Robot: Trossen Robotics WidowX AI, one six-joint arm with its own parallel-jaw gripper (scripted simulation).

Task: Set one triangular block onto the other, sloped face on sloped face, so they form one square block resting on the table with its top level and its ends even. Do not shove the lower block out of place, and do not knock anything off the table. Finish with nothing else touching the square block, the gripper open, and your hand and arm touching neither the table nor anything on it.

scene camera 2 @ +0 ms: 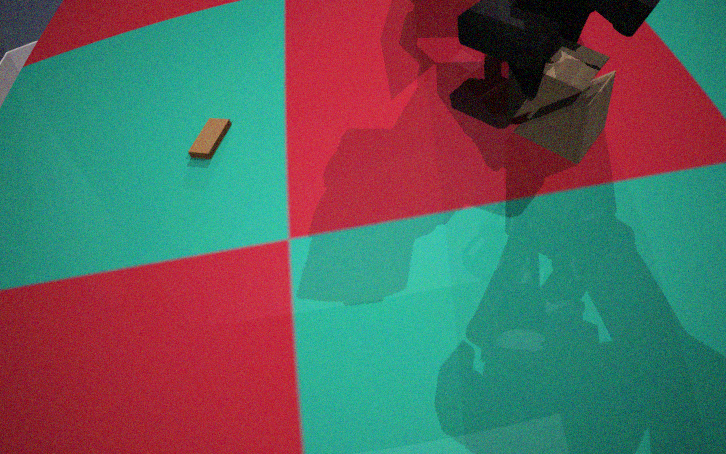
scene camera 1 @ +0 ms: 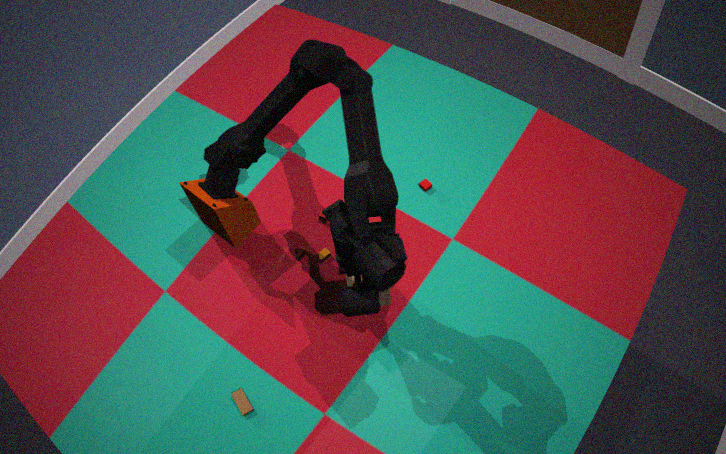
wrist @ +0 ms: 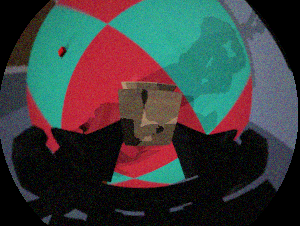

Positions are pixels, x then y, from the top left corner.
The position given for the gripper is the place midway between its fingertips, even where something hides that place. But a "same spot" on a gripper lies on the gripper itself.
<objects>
The gripper shows in scene camera 2, in scene camera 1 (359, 283) and in the wrist view. One and the same spot on the gripper: (scene camera 2: 529, 80) is (wrist: 178, 123).
</objects>
